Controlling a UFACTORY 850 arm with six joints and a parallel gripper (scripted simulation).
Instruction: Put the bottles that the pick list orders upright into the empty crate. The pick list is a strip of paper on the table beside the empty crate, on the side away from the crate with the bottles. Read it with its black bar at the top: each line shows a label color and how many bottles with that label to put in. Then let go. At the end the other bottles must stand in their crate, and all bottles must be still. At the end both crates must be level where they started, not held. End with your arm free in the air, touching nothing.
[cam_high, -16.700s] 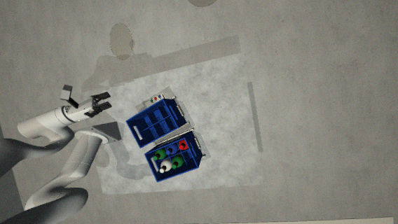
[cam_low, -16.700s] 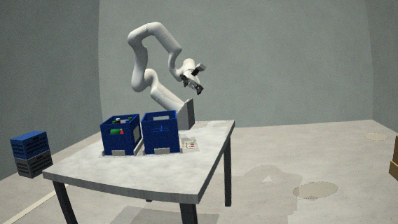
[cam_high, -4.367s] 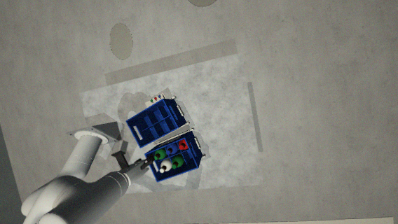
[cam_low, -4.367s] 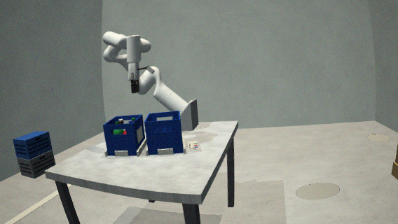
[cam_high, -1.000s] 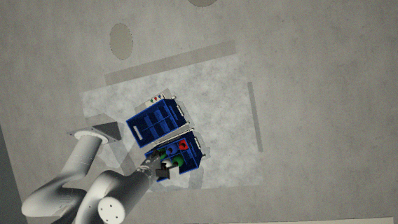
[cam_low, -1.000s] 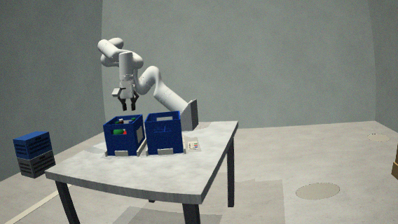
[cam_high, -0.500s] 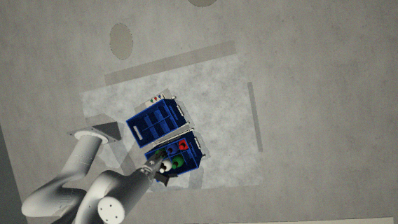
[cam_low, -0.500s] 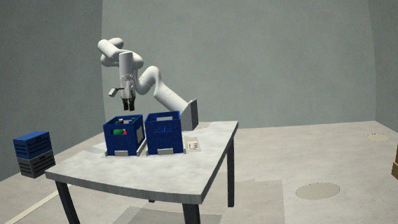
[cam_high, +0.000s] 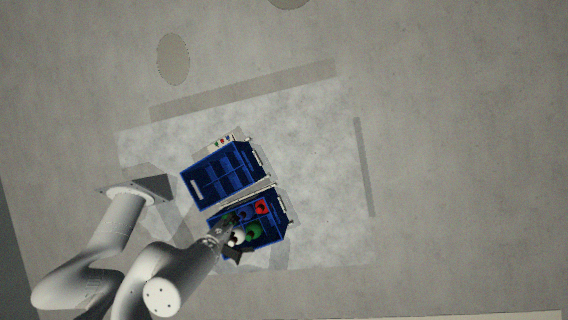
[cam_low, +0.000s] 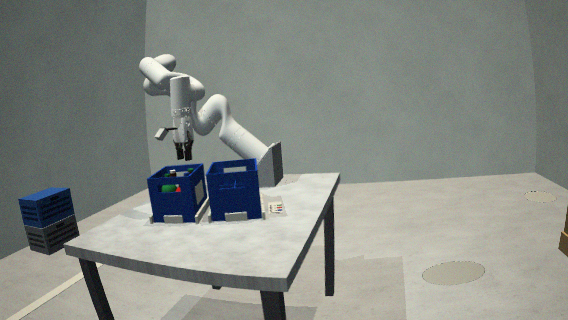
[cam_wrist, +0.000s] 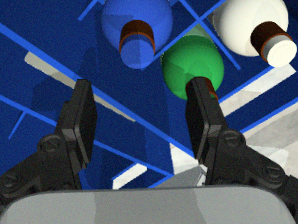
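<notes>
My hand is 15 cm above the blue-label bottle. From my hand the other things lie so: red-label bottle: 15 cm below, 9 cm ahead, 2 cm to the left; green-label bottle: 15 cm below, 9 cm behind, 2 cm to the right; white-label bottle: 15 cm below, 10 cm to the right, 7 cm behind.
</notes>
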